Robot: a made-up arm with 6 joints. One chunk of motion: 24 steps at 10 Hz.
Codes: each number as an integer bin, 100 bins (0 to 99) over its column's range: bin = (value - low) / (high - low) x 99, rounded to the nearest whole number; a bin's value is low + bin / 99 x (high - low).
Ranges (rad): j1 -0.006..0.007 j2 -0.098..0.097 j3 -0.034..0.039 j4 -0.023..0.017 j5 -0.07..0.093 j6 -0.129..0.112
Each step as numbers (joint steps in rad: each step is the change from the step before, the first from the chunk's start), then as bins.
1 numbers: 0.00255 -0.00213 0.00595 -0.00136 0.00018 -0.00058
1 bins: 65 49 54 54 43 53
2 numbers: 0.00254 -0.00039 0.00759 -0.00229 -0.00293 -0.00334
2 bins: 65 50 56 51 41 52
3 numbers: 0.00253 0.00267 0.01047 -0.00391 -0.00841 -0.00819
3 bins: 65 51 60 47 37 50
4 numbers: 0.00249 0.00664 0.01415 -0.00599 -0.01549 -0.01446
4 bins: 65 53 65 42 33 47
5 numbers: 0.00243 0.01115 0.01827 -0.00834 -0.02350 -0.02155
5 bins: 64 55 71 36 28 44
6 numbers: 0.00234 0.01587 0.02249 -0.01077 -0.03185 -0.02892
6 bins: 64 58 77 30 23 41
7 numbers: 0.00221 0.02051 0.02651 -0.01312 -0.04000 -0.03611
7 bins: 63 60 82 24 18 38
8 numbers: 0.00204 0.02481 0.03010 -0.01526 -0.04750 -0.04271
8 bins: 61 62 87 19 14 35
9 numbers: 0.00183 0.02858 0.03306 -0.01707 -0.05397 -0.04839
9 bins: 60 64 91 15 10 33
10 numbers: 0.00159 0.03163 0.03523 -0.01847 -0.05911 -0.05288
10 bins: 58 66 94 11 7 31
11 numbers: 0.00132 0.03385 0.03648 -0.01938 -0.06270 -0.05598
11 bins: 56 67 96 9 4 30
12 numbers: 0.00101 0.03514 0.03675 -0.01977 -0.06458 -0.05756
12 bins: 53 68 96 8 3 29
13 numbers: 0.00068 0.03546 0.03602 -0.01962 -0.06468 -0.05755
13 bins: 51 68 95 8 3 29
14 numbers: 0.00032 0.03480 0.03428 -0.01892 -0.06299 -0.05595
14 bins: 48 67 93 10 4 30
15 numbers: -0.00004 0.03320 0.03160 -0.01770 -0.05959 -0.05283
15 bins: 45 67 89 13 6 31
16 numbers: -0.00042 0.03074 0.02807 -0.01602 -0.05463 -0.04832
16 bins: 42 65 84 17 9 33
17 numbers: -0.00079 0.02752 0.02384 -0.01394 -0.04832 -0.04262
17 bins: 40 64 78 22 13 35
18 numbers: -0.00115 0.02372 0.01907 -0.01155 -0.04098 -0.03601
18 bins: 37 62 72 28 18 38
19 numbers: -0.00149 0.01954 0.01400 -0.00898 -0.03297 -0.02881
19 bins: 34 60 65 35 22 41
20 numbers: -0.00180 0.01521 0.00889 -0.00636 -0.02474 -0.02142
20 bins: 32 57 58 41 27 44
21 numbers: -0.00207 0.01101 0.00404 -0.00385 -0.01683 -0.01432
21 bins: 30 55 52 47 32 47
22 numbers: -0.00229 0.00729 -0.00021 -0.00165 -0.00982 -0.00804
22 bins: 28 53 46 53 37 50
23 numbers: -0.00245 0.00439 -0.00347 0.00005 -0.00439 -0.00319
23 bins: 27 52 41 57 40 52
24 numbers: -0.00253 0.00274 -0.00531 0.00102 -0.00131 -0.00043
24 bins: 26 51 39 59 42 53
